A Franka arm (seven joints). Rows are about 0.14 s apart.
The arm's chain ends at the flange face. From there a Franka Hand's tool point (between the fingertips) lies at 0.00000 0.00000 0.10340 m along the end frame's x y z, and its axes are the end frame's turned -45 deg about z.
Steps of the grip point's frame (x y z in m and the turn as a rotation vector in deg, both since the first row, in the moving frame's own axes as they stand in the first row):
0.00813, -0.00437, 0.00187, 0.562, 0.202, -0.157
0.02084, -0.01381, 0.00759, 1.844, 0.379, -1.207
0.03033, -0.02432, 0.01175, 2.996, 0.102, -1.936
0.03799, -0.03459, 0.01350, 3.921, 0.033, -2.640
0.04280, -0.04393, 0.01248, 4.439, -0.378, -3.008
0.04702, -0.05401, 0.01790, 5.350, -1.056, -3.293
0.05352, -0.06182, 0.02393, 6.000, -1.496, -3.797
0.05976, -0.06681, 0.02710, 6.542, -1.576, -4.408
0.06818, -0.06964, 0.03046, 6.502, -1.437, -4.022
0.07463, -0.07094, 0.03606, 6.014, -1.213, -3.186
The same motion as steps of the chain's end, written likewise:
0.00312, -0.00786, 0.00188, 0.540, -0.255, -0.157
0.00687, -0.02168, 0.00765, 1.572, -1.036, -1.207
0.00801, -0.03475, 0.01189, 2.191, -2.046, -1.936
0.00748, -0.04640, 0.01374, 2.796, -2.749, -2.640
0.00547, -0.05631, 0.01279, 2.872, -3.406, -3.008
0.00337, -0.06621, 0.01837, 3.036, -4.530, -3.293
0.00386, -0.07614, 0.02453, 3.185, -5.300, -3.797
0.00558, -0.08358, 0.02781, 3.511, -5.740, -4.408
0.00929, -0.09136, 0.03116, 3.581, -5.614, -4.022
0.01198, -0.09708, 0.03665, 3.395, -5.110, -3.186

